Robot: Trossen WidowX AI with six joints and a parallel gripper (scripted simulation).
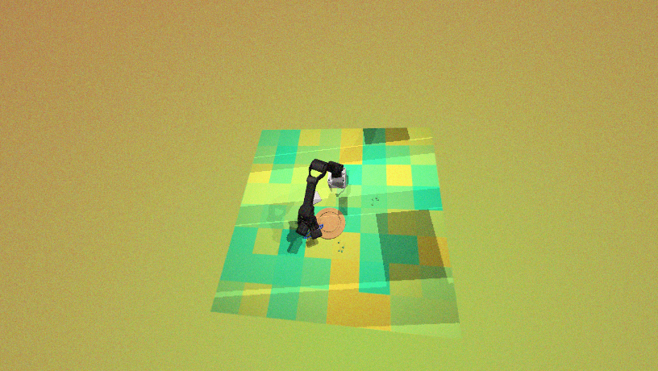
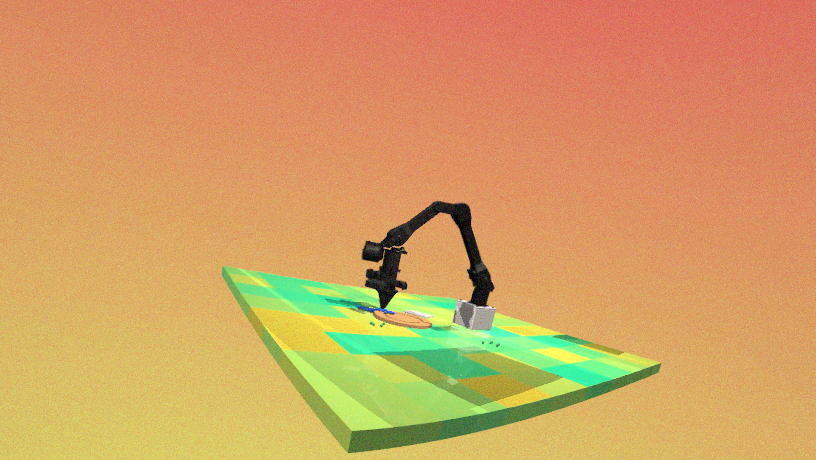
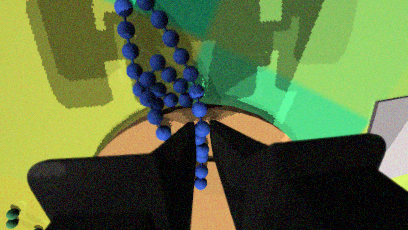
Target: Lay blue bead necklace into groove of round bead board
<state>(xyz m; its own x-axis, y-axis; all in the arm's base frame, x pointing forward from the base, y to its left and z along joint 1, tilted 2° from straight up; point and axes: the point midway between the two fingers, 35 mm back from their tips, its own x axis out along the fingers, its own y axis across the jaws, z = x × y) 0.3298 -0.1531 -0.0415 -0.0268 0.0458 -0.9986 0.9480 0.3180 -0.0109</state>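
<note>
My gripper tip is now 9 cm to the right of the round bead board, 3 cm past it and 1 cm above it. From my gripper tip the other things lie so: flat grey piece: 20 cm behind, 2 cm to the right, 2 cm below.
</note>
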